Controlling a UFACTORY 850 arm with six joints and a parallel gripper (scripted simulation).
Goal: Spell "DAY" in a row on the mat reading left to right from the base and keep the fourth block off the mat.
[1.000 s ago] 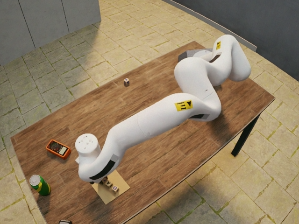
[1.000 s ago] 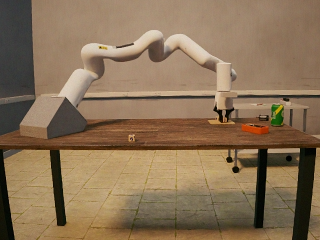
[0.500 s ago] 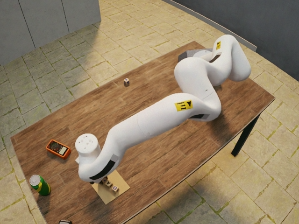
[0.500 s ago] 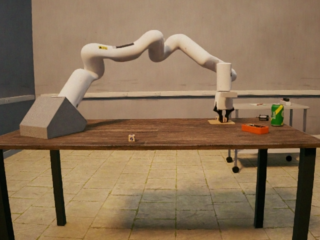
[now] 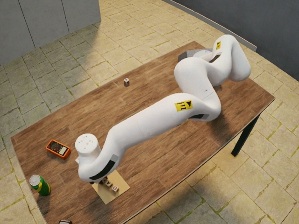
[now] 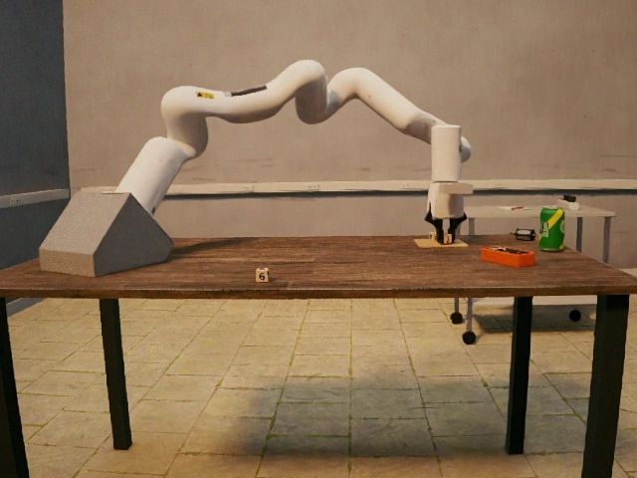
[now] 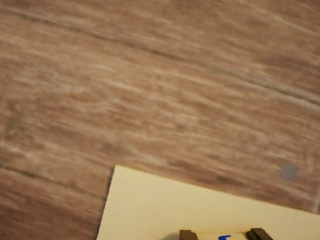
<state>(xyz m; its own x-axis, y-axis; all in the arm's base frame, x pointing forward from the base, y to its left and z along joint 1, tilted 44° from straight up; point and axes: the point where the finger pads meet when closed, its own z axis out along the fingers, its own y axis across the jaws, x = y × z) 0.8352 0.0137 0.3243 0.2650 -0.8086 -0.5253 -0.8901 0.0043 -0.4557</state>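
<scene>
My hand is 10 mm past the tan mat, 40 mm to the right of it and 30 mm above it. Round my hand: dark object 250 mm ahead, 100 mm to the left, 10 mm below.
</scene>
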